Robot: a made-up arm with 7 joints.
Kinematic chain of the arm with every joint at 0, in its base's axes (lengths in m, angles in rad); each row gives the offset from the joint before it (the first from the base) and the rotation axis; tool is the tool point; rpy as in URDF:
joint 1: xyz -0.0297 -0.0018 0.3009 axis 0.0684 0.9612 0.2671
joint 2: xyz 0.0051 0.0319 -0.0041 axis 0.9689 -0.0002 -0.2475
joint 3: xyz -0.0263 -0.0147 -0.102 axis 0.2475 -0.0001 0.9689
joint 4: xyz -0.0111 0.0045 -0.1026 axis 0.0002 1 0
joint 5: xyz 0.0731 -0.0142 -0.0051 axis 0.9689 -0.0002 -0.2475
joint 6: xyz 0.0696 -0.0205 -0.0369 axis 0.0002 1 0
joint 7: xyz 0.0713 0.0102 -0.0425 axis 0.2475 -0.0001 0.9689
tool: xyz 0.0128 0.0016 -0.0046 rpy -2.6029 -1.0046 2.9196
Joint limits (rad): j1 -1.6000..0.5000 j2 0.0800..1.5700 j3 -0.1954..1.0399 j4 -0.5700..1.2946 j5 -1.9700..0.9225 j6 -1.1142..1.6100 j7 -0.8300..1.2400
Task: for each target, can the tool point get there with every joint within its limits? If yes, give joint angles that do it. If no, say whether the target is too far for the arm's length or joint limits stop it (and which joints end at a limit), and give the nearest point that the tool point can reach.
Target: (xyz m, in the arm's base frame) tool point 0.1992 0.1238 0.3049
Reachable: yes | joints -0.3945 0.8297 0.3215 -0.2859 -0.9903 -0.8387 -0.5135
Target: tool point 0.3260 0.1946 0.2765
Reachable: yes | joints -1.2061 0.9306 0.1741 0.4867 -0.4689 1.1437 0.9987
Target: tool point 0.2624 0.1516 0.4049
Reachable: yes | joints -1.3925 0.3297 0.6346 -0.2352 0.6181 0.6834 0.0593
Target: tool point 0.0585 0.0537 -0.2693
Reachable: no: too far | nearest point 0.0410 0.0487 -0.1513 | short by 0.119 m
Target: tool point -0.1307 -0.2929 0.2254
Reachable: no: joint limits stop it (at a limit: joint 1, joint 2, joint 3, joint 4, joint 6) | nearest point -0.0428 -0.1014 0.1552 | short by 0.222 m
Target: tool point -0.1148 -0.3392 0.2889
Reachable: no: joint limits stop it (at a limit: joint 1, joint 2, joint 3, joint 4) | nearest point 0.0367 -0.1635 0.3550 | short by 0.241 m
